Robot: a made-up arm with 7 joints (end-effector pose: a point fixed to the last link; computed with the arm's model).
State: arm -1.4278 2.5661 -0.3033 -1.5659 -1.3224 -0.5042 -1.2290
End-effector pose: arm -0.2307 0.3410 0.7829 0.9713 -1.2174 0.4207
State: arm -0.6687 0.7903 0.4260 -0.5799 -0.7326 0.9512 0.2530
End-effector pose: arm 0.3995 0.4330 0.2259 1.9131 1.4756 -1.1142
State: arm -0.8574 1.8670 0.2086 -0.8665 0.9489 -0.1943 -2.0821
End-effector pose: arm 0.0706 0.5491 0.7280 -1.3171 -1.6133 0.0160
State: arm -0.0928 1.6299 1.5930 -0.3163 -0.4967 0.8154 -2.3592
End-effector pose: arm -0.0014 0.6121 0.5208 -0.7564 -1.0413 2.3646
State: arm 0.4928 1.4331 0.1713 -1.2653 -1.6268 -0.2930 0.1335
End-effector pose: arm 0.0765 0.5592 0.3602 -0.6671 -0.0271 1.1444
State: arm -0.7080 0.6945 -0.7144 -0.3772 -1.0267 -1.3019 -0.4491
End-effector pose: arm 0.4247 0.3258 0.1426 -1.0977 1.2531 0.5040
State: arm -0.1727 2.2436 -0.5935 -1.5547 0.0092 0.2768 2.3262
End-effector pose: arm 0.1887 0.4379 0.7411 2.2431 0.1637 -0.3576
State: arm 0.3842 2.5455 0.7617 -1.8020 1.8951 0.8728 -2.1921
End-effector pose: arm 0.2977 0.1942 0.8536 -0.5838 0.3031 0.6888
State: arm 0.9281 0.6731 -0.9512 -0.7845 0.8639 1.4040 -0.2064
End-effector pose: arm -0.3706 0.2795 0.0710 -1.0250 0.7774 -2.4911
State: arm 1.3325 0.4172 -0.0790 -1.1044 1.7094 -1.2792 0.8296
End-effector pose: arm -0.4783 0.1557 0.2065 1.6710 0.9351 0.8962
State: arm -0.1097 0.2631 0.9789 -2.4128 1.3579 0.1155 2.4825
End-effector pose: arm 0.1530 0.2853 0.1291 -0.8214 -1.6106 0.3002
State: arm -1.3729 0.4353 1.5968 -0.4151 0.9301 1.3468 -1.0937
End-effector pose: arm 0.5894 0.1752 0.3237 1.3257 -1.5701 -0.3145
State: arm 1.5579 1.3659 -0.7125 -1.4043 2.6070 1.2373 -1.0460
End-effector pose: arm -0.3205 0.4531 0.4191 -0.3214 0.2119 -1.3420
